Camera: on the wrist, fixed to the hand. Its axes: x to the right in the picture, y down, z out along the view.
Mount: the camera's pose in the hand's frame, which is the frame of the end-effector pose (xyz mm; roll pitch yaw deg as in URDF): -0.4 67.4 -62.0 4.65 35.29 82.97
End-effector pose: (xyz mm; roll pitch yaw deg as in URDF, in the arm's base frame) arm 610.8 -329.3 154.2 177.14 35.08 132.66
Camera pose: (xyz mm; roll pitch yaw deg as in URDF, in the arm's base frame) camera 632.8 -258.4 207.9 144.59 -26.61 71.89
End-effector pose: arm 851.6 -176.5 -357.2 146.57 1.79 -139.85
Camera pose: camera 835.5 -161.1 -268.4 169.66 -67.65 149.95
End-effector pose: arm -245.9 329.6 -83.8 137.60 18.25 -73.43
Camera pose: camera -245.5 300.3 3.0 124.95 -63.21 -101.01
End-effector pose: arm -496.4 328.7 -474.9 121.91 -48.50 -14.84
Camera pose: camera -557.4 362.5 -415.6 -77.78 -47.12 159.91
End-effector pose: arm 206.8 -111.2 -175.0 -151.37 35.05 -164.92
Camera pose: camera 171.7 -28.6 -156.7 153.16 -2.29 113.72
